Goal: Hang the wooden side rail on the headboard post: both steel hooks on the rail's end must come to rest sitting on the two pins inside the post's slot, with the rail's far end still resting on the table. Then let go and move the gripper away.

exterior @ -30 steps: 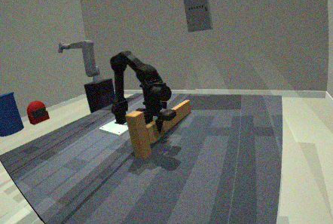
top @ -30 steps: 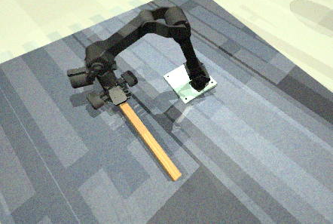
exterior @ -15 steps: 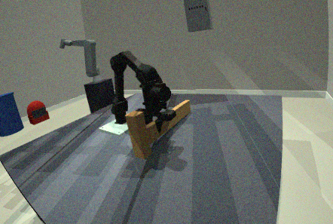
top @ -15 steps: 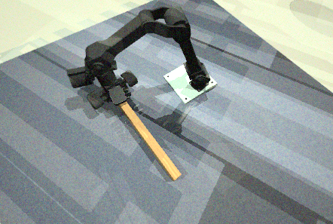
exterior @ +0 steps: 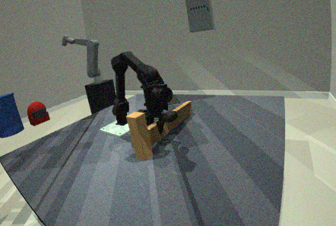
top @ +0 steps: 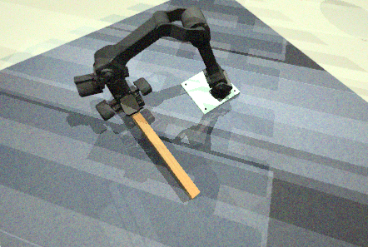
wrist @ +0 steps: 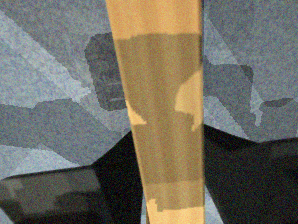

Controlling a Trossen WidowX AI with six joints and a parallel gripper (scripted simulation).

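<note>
The headboard post lies 10 mm behind my gripper tip, 110 mm to the right of it and 40 mm above it.
</note>
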